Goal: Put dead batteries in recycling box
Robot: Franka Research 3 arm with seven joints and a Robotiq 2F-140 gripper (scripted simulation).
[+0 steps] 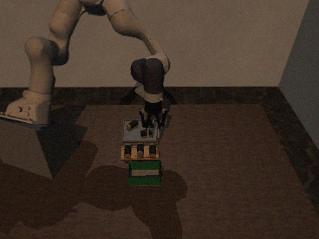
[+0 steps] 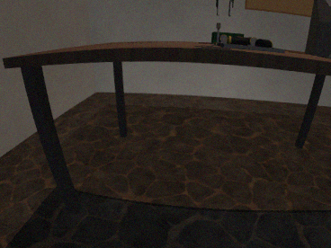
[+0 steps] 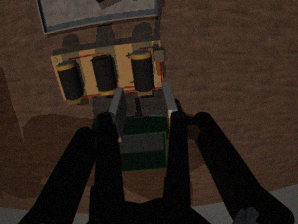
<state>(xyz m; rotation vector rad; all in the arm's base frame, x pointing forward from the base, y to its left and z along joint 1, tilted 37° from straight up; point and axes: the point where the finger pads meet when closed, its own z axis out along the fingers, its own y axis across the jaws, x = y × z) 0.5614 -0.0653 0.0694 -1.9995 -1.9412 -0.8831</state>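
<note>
The yellow bulb lies 80 mm below my hand, 40 mm to the left of it and 20 mm ahead of it. From my hand the other things lie so: grey tray: 170 mm to the left, 160 mm below, 70 mm behind; then green recycling box: 160 mm to the right, 140 mm below, 40 mm behind.
</note>
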